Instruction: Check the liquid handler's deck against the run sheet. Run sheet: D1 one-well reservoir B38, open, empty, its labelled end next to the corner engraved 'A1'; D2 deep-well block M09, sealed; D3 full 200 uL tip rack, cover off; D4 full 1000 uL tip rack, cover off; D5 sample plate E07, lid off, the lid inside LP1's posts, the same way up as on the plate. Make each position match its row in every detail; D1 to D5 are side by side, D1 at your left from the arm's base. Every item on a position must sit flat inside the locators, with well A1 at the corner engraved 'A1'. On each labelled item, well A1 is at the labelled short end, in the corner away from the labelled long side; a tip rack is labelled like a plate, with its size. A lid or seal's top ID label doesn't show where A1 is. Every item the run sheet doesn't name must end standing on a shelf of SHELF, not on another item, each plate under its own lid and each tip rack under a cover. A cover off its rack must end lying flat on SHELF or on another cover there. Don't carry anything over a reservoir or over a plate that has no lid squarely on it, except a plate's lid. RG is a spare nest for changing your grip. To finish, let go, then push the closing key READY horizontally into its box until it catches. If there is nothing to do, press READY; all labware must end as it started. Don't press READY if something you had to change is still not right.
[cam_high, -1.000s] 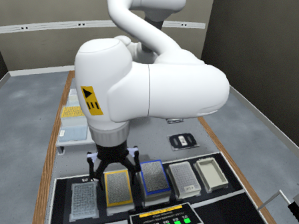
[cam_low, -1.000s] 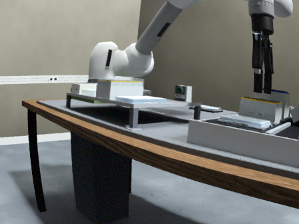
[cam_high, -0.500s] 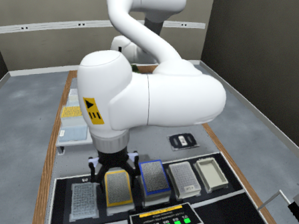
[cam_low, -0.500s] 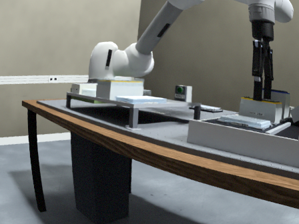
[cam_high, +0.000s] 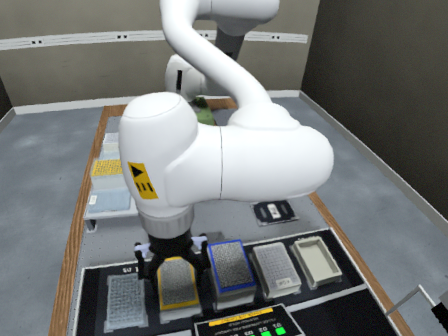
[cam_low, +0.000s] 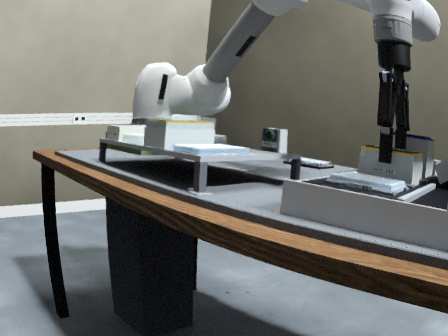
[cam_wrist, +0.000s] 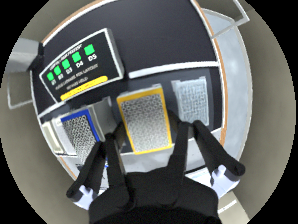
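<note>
My hand is 10 mm past the yellow-rimmed tip rack, 10 mm to the left of it and 20 mm above it. Also, from my hand: blue-rimmed tip rack: 120 mm to the left, 10 mm above; deep-well block: 10 mm ahead, 250 mm to the left, 40 mm below; clear sample plate: 10 mm behind, 120 mm to the right, 60 mm below.
</note>
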